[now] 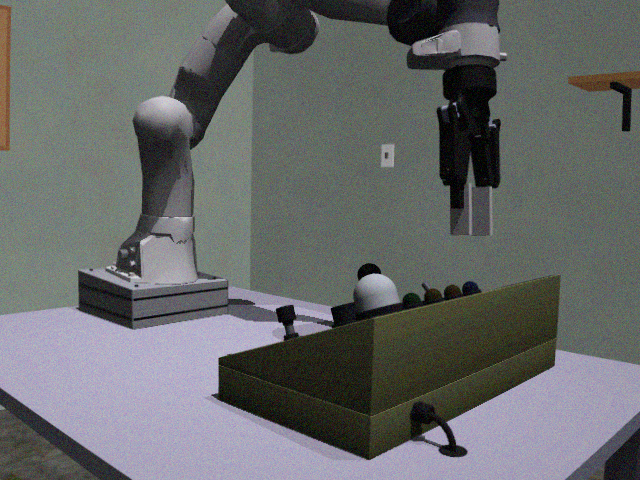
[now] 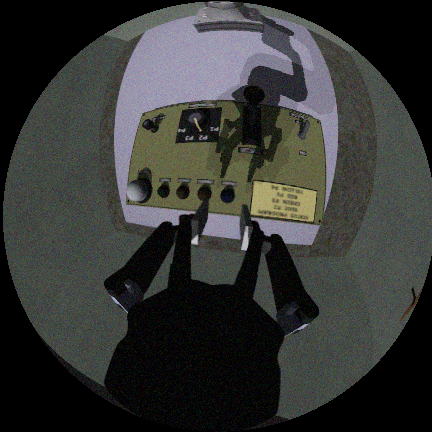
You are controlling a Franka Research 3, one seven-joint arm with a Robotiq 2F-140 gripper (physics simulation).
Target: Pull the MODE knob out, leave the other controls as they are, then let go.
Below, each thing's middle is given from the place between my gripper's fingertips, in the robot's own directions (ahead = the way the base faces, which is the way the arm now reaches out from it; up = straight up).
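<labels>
Olive control panel (image 1: 401,369), from my hand: 6 cm behind, 2 cm to the right, 13 cm below.
</labels>
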